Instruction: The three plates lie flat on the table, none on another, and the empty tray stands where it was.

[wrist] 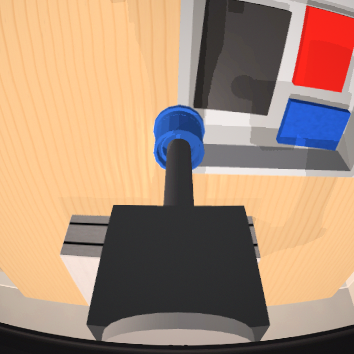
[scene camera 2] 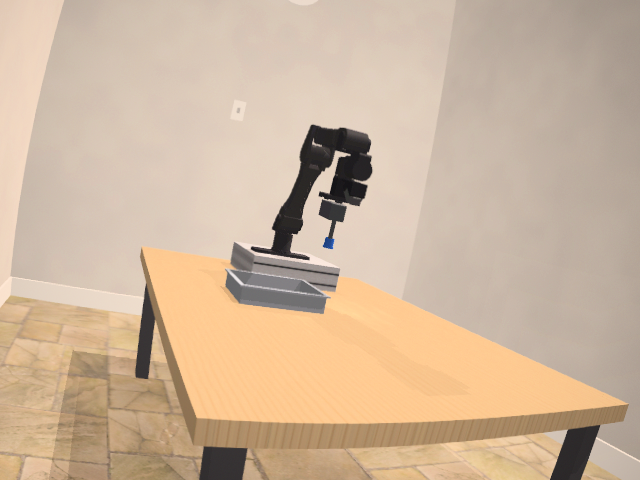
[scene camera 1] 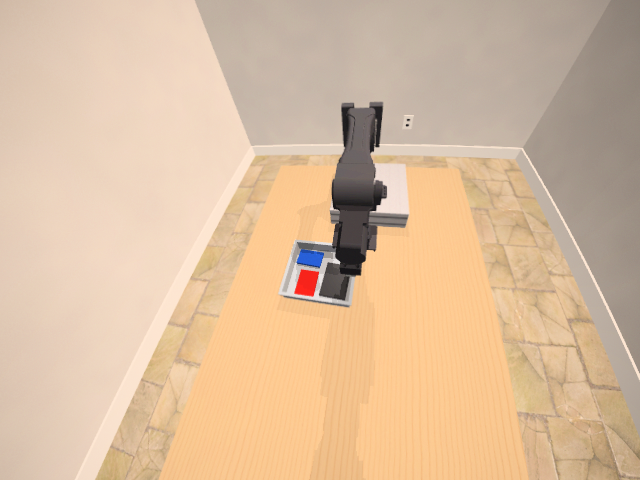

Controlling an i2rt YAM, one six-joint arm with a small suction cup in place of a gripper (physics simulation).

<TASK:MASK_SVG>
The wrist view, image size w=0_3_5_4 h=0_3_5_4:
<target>my suction cup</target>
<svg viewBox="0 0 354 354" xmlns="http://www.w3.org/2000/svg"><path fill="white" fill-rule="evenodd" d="M354 324L309 334L260 340L270 324L244 205L194 205L192 169L203 158L202 138L204 125L201 116L196 110L186 105L177 104L161 110L154 119L153 135L155 138L153 155L159 166L165 169L163 205L112 205L86 325L95 340L52 334L0 322L0 354L354 354Z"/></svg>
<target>blue plate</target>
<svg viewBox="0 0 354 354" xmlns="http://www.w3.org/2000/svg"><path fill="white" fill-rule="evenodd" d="M288 98L275 138L277 143L335 150L350 112L344 108Z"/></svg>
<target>red plate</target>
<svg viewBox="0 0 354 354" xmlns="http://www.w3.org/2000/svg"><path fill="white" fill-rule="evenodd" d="M306 5L291 82L294 85L341 92L354 46L354 18Z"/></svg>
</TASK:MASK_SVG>
